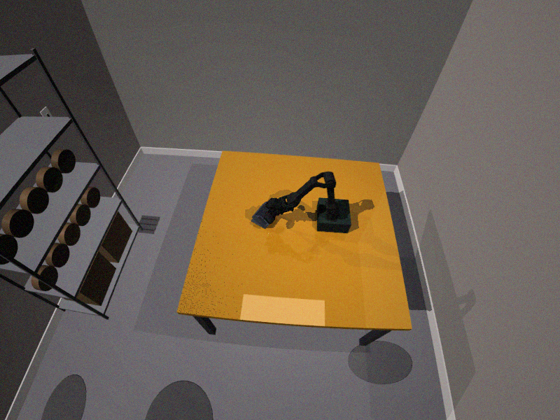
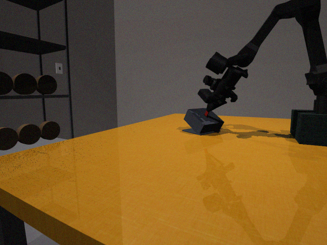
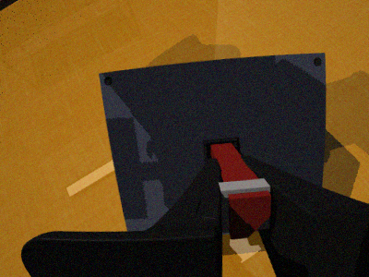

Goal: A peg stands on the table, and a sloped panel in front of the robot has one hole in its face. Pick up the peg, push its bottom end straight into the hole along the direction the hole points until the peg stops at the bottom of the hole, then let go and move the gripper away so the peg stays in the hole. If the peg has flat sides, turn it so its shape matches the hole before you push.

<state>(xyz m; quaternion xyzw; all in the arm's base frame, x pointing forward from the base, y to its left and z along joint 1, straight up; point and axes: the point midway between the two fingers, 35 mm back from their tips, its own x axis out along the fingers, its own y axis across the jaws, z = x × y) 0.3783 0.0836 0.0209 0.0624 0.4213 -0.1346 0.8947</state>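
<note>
Now: the sloped panel 5 cm below my gripper tip, 2 cm ahead of it and 1 cm to the right of it. From my gripper tip the other things lie so: red peg 1 cm behind, 1 cm above.
</note>
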